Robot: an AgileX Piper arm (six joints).
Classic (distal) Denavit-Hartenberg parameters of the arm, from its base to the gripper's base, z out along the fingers. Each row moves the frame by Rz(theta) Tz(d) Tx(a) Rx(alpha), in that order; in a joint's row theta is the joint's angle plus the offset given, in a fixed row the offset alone. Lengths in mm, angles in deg.
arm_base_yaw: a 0; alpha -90; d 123; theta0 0
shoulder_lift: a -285.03; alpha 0; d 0; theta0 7.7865
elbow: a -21.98; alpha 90; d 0; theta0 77.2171
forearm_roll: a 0; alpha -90; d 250.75; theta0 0
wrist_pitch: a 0; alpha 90; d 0; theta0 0
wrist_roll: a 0; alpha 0; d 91; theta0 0
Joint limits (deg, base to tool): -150..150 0..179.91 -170..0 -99.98..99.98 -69.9..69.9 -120..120
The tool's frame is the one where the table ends.
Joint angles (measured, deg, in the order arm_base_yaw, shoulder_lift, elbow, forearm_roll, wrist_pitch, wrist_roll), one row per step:
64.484 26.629 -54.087 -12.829 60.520 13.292
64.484 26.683 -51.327 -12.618 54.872 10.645
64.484 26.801 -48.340 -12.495 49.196 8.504
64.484 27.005 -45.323 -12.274 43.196 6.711
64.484 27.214 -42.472 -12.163 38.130 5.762
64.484 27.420 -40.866 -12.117 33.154 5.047
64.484 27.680 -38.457 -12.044 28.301 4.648
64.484 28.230 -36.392 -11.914 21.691 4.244
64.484 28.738 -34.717 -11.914 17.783 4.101
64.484 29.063 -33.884 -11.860 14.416 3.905
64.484 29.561 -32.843 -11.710 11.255 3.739
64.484 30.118 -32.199 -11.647 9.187 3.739
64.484 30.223 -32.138 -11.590 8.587 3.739
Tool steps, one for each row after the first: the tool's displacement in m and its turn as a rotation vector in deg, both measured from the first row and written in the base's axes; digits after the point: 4 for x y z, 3 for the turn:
0.0029 0.0093 -0.0059 0.782 -3.474 2.314
0.0059 0.0185 -0.0132 1.608 -6.544 4.290
0.0084 0.0277 -0.0206 2.879 -9.387 6.139
0.0105 0.0354 -0.0289 3.966 -11.242 7.428
0.0116 0.0408 -0.0306 6.188 -13.515 8.477
0.0129 0.0469 -0.0372 7.775 -15.006 9.451
0.0139 0.0538 -0.0398 10.947 -17.372 10.615
0.0148 0.0586 -0.0443 12.310 -18.406 11.313
0.0150 0.0615 -0.0445 14.102 -19.669 11.861
0.0155 0.0650 -0.0466 15.473 -20.506 12.396
0.0162 0.0679 -0.0483 16.252 -20.884 12.732
0.0162 0.0684 -0.0479 16.653 -21.057 12.807

